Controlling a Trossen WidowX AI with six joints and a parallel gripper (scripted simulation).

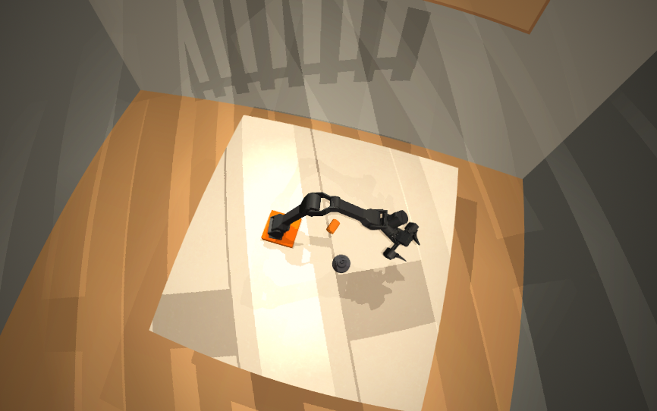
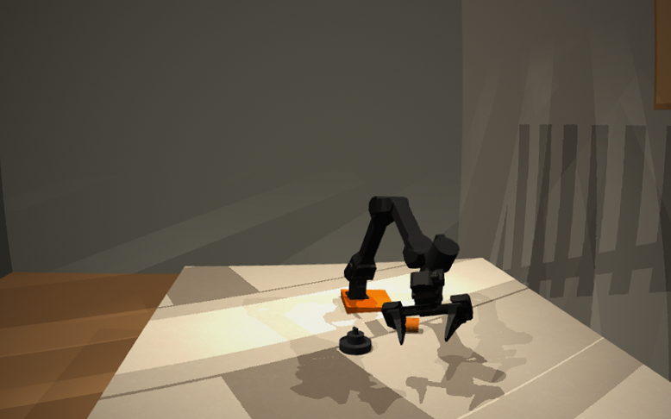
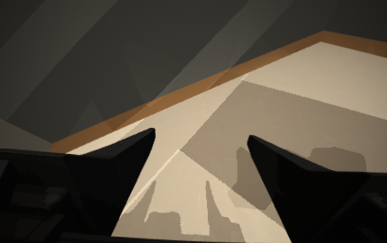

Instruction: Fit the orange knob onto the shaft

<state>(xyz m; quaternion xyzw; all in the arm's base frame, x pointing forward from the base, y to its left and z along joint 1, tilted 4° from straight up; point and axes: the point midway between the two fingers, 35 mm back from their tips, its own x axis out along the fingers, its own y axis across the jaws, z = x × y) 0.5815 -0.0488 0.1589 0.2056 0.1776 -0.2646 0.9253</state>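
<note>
Right now my gripper tip is 360 mm past the orange knob, 130 mm to the right of it and 130 mm above it. From my gripper tip the other things lie so: dark round pedestal: 300 mm behind, 50 mm to the right, 120 mm below.
</note>
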